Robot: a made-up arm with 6 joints.
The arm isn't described. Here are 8 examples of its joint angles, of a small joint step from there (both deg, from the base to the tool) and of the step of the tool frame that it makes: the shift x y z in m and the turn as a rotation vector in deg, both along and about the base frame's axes.
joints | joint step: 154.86 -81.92 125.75 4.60 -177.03 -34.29 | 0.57 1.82 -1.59 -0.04 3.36 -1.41
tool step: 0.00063 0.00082 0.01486 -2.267 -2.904 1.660
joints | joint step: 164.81 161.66 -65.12 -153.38 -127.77 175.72 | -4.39 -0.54 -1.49 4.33 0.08 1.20
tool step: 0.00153 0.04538 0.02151 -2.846 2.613 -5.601
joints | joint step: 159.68 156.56 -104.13 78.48 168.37 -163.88 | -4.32 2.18 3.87 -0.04 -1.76 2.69
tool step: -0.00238 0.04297 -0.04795 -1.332 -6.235 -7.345
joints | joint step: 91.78 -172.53 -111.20 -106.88 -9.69 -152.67 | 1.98 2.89 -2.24 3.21 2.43 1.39
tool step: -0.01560 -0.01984 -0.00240 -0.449 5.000 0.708
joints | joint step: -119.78 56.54 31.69 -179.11 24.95 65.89 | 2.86 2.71 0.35 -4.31 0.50 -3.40
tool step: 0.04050 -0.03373 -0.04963 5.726 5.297 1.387
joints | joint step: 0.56 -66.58 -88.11 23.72 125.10 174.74 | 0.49 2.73 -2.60 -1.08 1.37 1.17
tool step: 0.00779 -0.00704 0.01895 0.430 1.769 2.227
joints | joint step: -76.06 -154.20 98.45 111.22 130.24 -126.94 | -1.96 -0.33 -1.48 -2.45 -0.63 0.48
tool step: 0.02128 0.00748 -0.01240 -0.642 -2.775 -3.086
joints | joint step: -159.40 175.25 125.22 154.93 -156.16 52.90 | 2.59 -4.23 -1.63 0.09 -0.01 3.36
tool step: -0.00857 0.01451 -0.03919 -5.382 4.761 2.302
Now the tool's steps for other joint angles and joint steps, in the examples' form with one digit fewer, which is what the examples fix.
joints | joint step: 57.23 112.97 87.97 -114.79 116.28 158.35 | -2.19 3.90 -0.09 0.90 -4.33 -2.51
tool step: -0.0190 -0.0461 -0.0181 -5.25 5.96 -5.13
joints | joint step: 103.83 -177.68 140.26 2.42 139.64 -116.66 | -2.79 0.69 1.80 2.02 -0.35 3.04
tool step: -0.0181 0.0120 0.0115 -2.59 1.25 -1.85
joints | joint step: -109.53 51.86 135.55 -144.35 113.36 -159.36 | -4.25 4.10 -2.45 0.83 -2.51 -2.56
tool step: -0.0225 0.0097 -0.0260 4.97 -1.23 -5.96
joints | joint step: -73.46 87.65 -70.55 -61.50 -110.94 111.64 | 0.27 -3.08 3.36 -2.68 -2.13 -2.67
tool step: 0.0040 -0.0025 0.0165 -3.13 0.35 -1.11
